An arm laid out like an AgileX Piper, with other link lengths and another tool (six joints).
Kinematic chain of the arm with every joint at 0, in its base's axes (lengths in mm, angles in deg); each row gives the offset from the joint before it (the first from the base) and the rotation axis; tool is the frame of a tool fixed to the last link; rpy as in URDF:
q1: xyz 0 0 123 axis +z
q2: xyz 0 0 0 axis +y
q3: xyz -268.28 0 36.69 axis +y
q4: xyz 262.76 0 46.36 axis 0.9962 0 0.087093
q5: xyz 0 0 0 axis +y
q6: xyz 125.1 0 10.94 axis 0.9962 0 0.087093
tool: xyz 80.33 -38 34.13 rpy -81.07 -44.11 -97.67
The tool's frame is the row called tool.
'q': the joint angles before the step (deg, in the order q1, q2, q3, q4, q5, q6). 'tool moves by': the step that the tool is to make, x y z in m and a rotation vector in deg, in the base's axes. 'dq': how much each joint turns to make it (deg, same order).
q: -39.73, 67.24, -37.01, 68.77, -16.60, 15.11
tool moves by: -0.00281, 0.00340, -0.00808, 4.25, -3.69, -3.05
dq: 0.01, 0.01, 0.01, 6.35, -0.39, 0.04
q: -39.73, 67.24, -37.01, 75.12, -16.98, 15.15
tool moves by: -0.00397, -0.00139, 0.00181, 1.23, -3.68, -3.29
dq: 0.00, -0.29, 0.00, 0.37, -1.97, 4.22
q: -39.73, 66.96, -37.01, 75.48, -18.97, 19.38
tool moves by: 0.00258, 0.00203, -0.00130, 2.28, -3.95, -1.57
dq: 0.00, 0.00, -0.14, 0.23, 0.00, 4.56
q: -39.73, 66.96, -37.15, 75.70, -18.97, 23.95
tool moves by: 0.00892, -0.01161, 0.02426, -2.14, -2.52, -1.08
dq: 0.00, 1.28, -4.22, 0.09, -1.06, 0.32
